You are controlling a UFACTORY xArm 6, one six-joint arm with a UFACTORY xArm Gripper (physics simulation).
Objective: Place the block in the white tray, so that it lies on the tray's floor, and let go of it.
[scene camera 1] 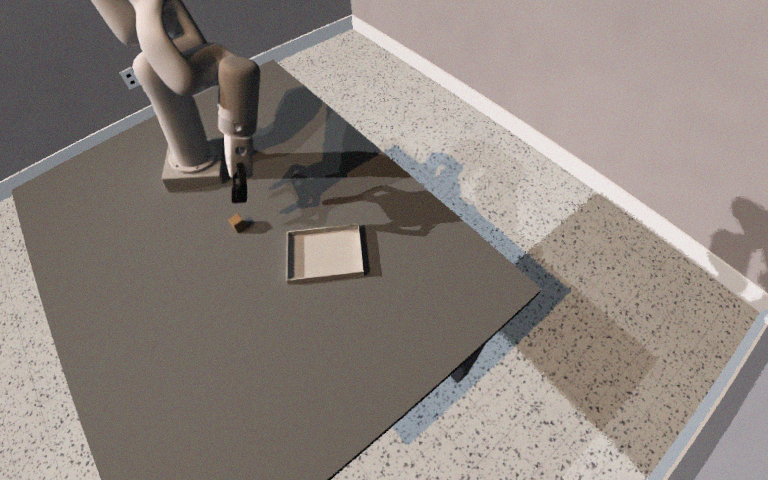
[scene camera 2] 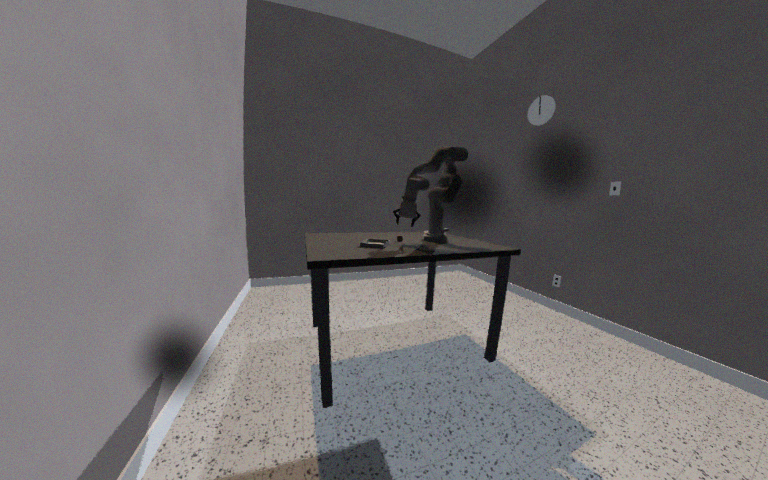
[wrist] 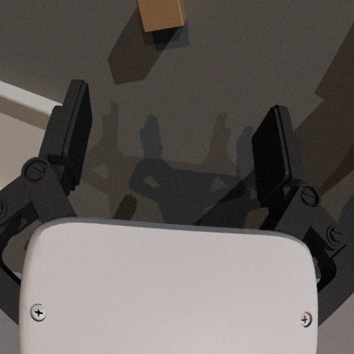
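Pixels of known places: gripper, fingertip midpoint: point(scene camera 1: 236, 189) point(scene camera 2: 404, 225); arm's base, link origin: point(scene camera 1: 193, 157) point(scene camera 2: 435, 233).
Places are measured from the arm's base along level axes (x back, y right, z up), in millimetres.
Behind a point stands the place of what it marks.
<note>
An orange-brown block point(scene camera 1: 236, 223) {x -269, y -41, z -10 mm} point(scene camera 2: 399, 238) {x -262, y -56, z -25 mm} point(wrist: 162, 14) rests on the table in front of the arm's base, cut off by the top edge of the wrist view. The white tray point(scene camera 1: 325, 278) {x -495, y -171, z -34 mm} point(scene camera 2: 372, 245) {x -460, y -277, z -32 mm} stands beside it, to its right in scene camera 1; its rim point(wrist: 30, 95) shows at the left of the wrist view. My gripper point(scene camera 1: 239, 199) {x -238, y -75, z 63 mm} point(scene camera 2: 405, 224) {x -238, y -75, z 63 mm} point(wrist: 178, 108) is wide open and empty. It hangs above the table near the block. The block is ahead of the fingertips in the wrist view, not between them.
The arm's base point(scene camera 1: 192, 181) {x -70, y 26, z -16 mm} stands on the brown-grey table point(scene camera 1: 186, 362) {x -529, y 160, z -43 mm} point(scene camera 2: 334, 243) {x -665, y -152, z -43 mm}, behind the block in scene camera 1. Shadows of the arm and gripper fall across the table near the tray. The table's right corner and edge show beyond the tray.
</note>
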